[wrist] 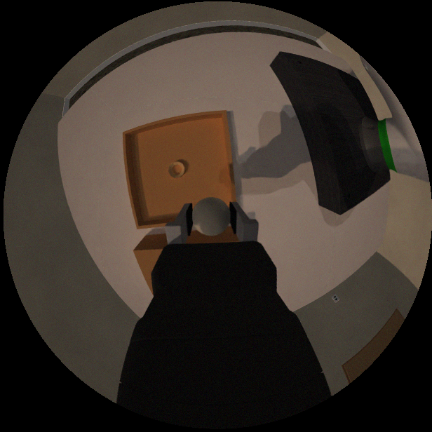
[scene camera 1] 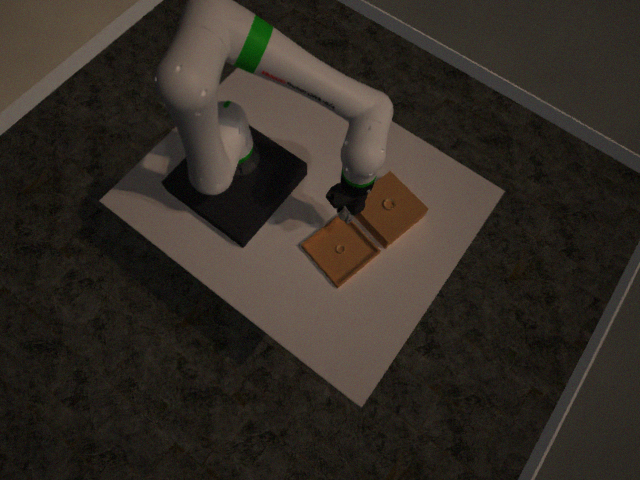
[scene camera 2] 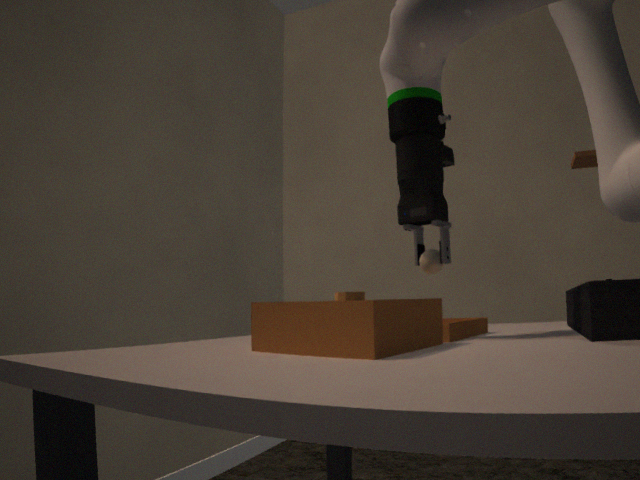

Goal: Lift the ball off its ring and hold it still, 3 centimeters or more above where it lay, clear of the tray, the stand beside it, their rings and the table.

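Places are measured from the arm's base along level axes (x ahead, y left, z up), in metres.
Pixels of known places: gripper, between the fingertips: (scene camera 1: 344,216) (scene camera 2: 432,264).
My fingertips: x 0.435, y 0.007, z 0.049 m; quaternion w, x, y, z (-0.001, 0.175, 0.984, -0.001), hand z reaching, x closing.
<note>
Behind a point stands the place of what it marks.
A pale ball (scene camera 2: 431,261) {x 0.433, y 0.030, z 0.052 m} (wrist: 211,216) is held between the two fingertips. My gripper (scene camera 2: 433,258) {x 0.435, y 0.007, z 0.049 m} (wrist: 210,211) is shut on the ball and points down. In the scene camera 2 view the ball hangs in the air, above the top of the stand and well above the tray. An orange tray (scene camera 1: 321,265) {x 0.454, y -0.146, z -0.044 m} (scene camera 2: 467,329) {x 0.384, y -0.017, z -0.058 m} (wrist: 175,119) with low walls lies on the table (scene camera 1: 289,304) {x 0.439, y -0.308, z -0.072 m} (scene camera 2: 289,382) {x 0.486, y 0.424, z -0.072 m}. A small ring (scene camera 1: 339,249) {x 0.468, y -0.058, z -0.069 m} (wrist: 176,169) sits on its floor. The ball is hidden or too small to tell in the scene camera 1 view.
The taller orange stand (scene camera 1: 400,222) {x 0.592, y 0.119, z -0.006 m} (scene camera 2: 315,328) {x 0.539, y 0.246, z -0.039 m} (wrist: 145,262) is beside the tray, across a narrow gap. It bears its own ring (scene camera 1: 388,204) {x 0.524, y 0.153, z -0.007 m} (scene camera 2: 349,296) {x 0.522, y 0.170, z 0.000 m}. The arm's black base plate (scene camera 1: 268,206) {x 0.198, y -0.090, z 0.001 m} (scene camera 2: 615,310) {x 0.177, y 0.119, z -0.033 m} (wrist: 325,135) lies on the tray's other side.
</note>
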